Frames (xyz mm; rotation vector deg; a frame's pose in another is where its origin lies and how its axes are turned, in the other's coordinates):
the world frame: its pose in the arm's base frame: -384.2 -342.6 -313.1 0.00 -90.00 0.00
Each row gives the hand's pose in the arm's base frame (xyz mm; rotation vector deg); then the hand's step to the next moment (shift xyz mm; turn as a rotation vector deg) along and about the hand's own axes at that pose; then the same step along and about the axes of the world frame.
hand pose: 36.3 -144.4 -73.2 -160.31 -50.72 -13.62
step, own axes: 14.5 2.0 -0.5 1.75 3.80 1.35
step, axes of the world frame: 3.3 6.3 -12.8 -1.46 -1.77 -3.75
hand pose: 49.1 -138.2 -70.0 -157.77 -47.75 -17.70
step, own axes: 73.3 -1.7 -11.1 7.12 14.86 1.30
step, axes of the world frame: 30.7 35.8 -57.3 -1.88 -7.94 -14.38
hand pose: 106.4 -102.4 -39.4 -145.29 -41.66 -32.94
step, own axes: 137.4 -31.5 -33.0 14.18 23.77 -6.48
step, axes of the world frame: 104.3 60.9 -79.8 5.38 -15.98 -22.89
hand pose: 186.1 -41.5 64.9 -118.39 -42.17 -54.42
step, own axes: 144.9 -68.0 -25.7 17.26 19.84 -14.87
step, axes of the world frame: 154.1 45.4 -21.9 13.19 -19.90 -18.52
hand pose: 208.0 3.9 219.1 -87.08 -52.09 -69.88
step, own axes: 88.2 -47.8 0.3 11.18 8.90 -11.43
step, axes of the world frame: 96.4 12.2 24.8 9.50 -13.55 -7.81
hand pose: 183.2 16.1 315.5 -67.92 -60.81 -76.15
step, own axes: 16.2 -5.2 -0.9 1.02 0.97 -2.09
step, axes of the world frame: 16.0 -2.5 5.2 0.73 -2.28 -0.77
